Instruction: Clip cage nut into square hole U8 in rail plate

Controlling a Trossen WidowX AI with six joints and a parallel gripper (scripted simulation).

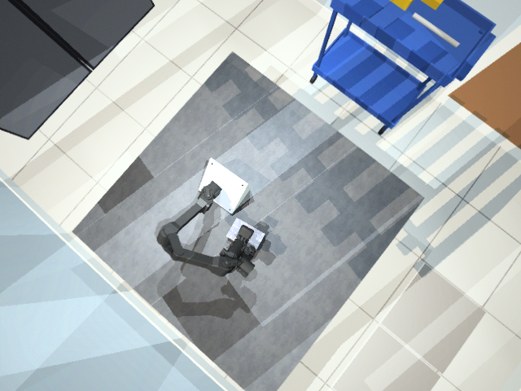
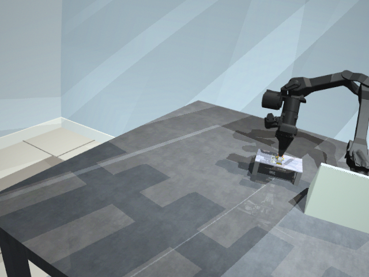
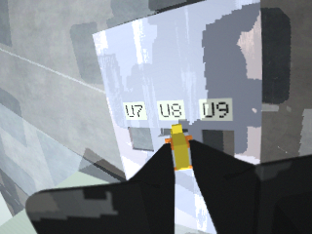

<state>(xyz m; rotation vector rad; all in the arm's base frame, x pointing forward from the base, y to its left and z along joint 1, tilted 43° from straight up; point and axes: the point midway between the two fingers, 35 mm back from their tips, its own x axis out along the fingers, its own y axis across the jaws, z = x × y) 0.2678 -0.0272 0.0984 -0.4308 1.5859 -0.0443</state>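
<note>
My gripper tip is now 1 cm above the cage nut.
</note>
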